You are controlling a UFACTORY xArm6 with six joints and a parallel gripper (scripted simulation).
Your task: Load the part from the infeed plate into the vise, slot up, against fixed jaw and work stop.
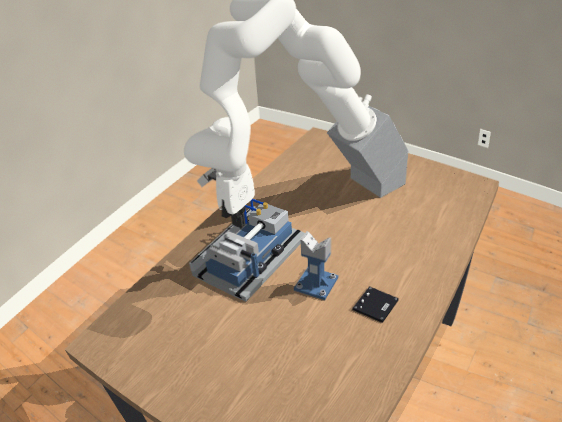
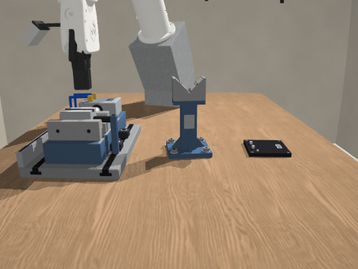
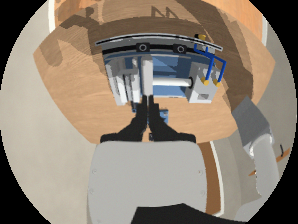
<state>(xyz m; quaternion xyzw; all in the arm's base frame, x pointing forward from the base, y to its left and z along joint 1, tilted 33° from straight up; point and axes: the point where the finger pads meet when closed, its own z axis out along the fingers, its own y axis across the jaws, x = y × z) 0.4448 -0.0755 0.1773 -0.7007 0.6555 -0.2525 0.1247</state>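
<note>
Right now the part is 40 mm ahead of my hand and 60 mm below it. Also, from my hand: black stop rod (30 mm ahead, 50 mm to the left, 70 mm below); cylinder rod (50 mm behind, 90 mm below); moving jaw (90 mm below).
</note>
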